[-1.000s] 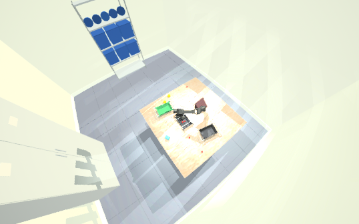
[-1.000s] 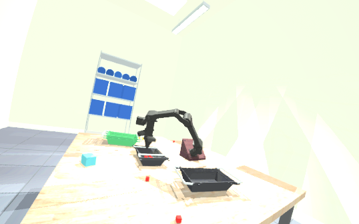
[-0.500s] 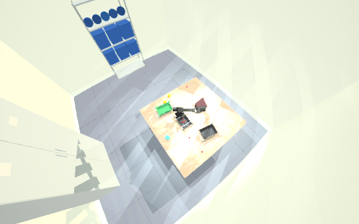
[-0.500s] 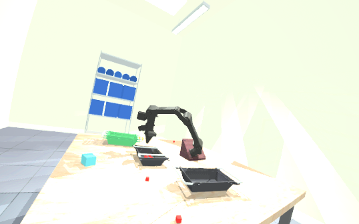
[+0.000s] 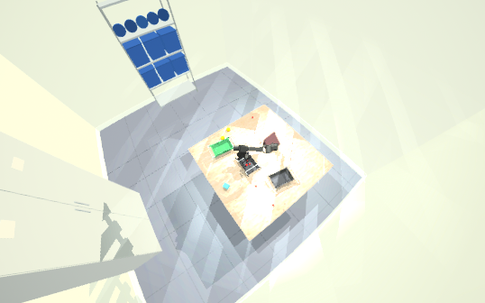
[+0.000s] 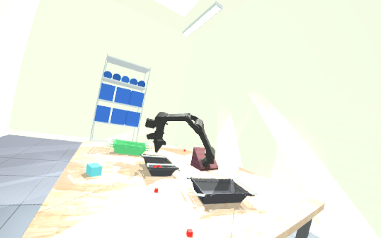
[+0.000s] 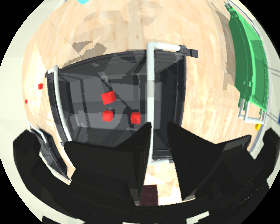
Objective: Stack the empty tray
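Now: the dark tray 140 mm behind my gripper tip, 460 mm to the left of it and 40 mm below it. From my gripper tip the other things lie so: cyan cube 370 mm ahead, 120 mm to the left, 60 mm below.
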